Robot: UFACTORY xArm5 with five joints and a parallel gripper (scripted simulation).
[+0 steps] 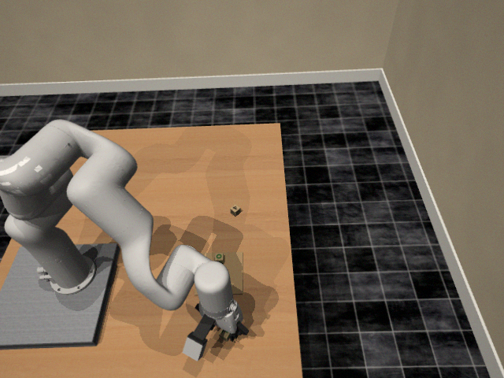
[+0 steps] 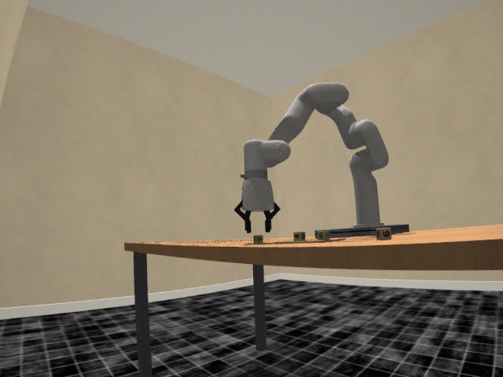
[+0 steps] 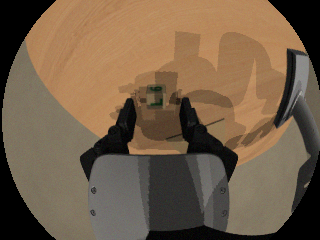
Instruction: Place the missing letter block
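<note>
The tan mat is 10 mm behind my hand, 190 mm to the left of it and 50 mm below it.
</note>
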